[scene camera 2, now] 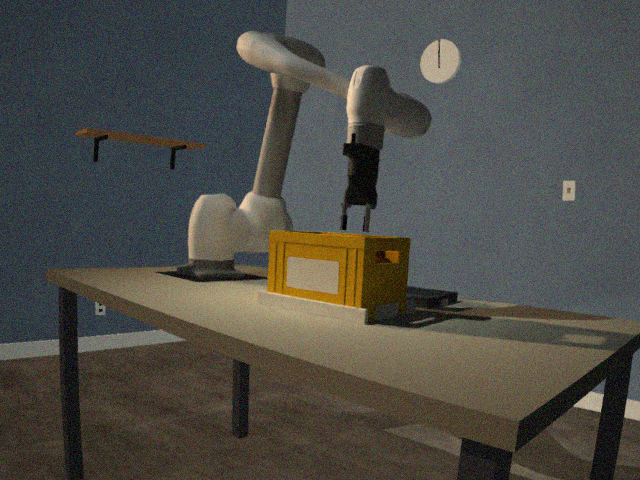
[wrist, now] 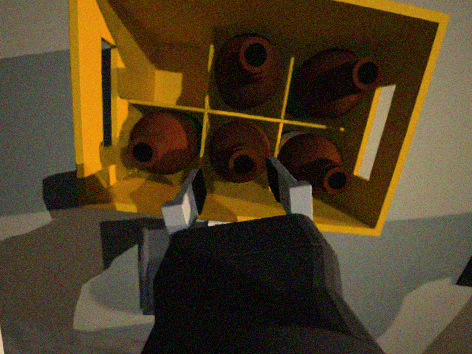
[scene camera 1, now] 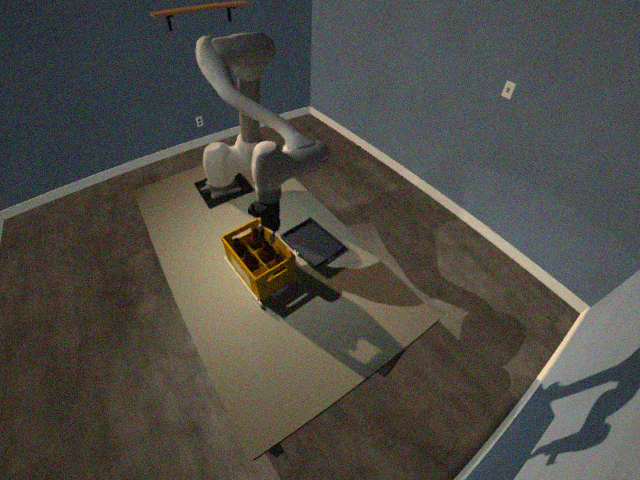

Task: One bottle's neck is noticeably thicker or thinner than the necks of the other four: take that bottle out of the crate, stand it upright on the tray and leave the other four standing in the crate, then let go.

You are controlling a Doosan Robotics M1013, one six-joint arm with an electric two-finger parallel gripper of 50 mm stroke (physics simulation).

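Places are measured from the arm's base along level axes (x ahead, y left, z up), in millimetres.
Pixels of known places: gripper, fingertip midpoint: [scene camera 2: 354, 230] [wrist: 235, 176] [scene camera 1: 267, 239]; arm's base, origin of the base link: [scene camera 2: 210, 275] [scene camera 1: 223, 186].
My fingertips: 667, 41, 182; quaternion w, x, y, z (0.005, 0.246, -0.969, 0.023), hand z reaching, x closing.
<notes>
For each thing: its top centre in the pictures, then the offset to it from my fingertips, as dx, dy, dz. "spot": a spot on its surface instead. Level surfaces: height alone.
- yellow crate, middle of its top: [wrist: 252, 115] [scene camera 2: 339, 234] [scene camera 1: 256, 245] +3, -48, -9
- dark tray, middle of its top: [scene camera 2: 402, 290] [scene camera 1: 312, 240] -44, +230, -159
- low pale strip, surface spot: [scene camera 2: 310, 303] spot: +36, -148, -161
- table, its level: dz -184
The yellow crate [scene camera 1: 279, 283] [scene camera 2: 385, 284] [wrist: 80, 100] stands on the table. In the wrist view it holds brown bottles upright: upper middle [wrist: 235, 82], upper right [wrist: 325, 87], lower left [wrist: 170, 145], lower middle [wrist: 237, 137] and lower right [wrist: 312, 155]; the upper left compartment is empty. Which neck differs is hard to judge from these tilted views. The dark tray [scene camera 1: 313, 242] [scene camera 2: 431, 295] lies beside the crate with no bottle on it. My gripper [scene camera 1: 267, 235] [scene camera 2: 354, 227] [wrist: 235, 176] is open and empty, above the crate, its fingers to either side of the lower middle bottle's mouth in the wrist view.
The crate's walls and handle ends rise around the bottles, with thin yellow dividers [wrist: 245, 116] between them. A low pale strip [scene camera 2: 310, 303] runs along the crate's base. The arm's base stands on a dark plate [scene camera 1: 210, 198] on the table [scene camera 1: 248, 372] [scene camera 2: 248, 315].
</notes>
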